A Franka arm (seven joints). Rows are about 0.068 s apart.
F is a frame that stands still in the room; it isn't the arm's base.
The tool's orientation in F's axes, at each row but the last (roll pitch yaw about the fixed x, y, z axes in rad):
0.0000 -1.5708 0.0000
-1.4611 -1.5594 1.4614
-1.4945 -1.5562 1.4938
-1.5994 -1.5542 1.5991
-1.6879 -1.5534 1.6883
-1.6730 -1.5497 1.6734
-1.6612 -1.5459 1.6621
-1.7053 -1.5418 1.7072
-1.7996 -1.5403 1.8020
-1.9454 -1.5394 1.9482
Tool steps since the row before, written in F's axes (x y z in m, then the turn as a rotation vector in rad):
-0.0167 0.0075 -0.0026 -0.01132 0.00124 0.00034
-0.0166 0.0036 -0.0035 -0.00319 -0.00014 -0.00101
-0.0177 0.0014 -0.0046 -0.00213 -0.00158 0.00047
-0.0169 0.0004 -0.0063 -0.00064 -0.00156 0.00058
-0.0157 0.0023 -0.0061 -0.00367 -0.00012 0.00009
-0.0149 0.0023 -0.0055 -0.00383 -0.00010 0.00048
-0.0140 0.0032 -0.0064 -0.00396 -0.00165 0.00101
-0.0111 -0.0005 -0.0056 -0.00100 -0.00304 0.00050
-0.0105 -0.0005 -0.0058 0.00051 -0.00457 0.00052
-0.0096 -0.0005 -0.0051 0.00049 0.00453 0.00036
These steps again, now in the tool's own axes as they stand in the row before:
-0.0026 0.0075 0.0167 0.00034 0.00124 0.01132
-0.0035 0.0036 0.0166 -0.00102 -0.00013 0.00319
-0.0046 0.0015 0.0177 0.00044 -0.00159 0.00213
-0.0063 0.0005 0.0169 0.00055 -0.00157 0.00064
-0.0060 0.0024 0.0157 0.00010 -0.00012 0.00367
-0.0054 0.0024 0.0149 0.00049 -0.00011 0.00383
-0.0063 0.0034 0.0140 0.00098 -0.00167 0.00396
-0.0056 -0.0003 0.0111 0.00042 -0.00305 0.00100
-0.0057 -0.0003 0.0105 0.00038 -0.00458 -0.00050
-0.0050 -0.0003 0.0097 0.00049 0.00452 -0.00051

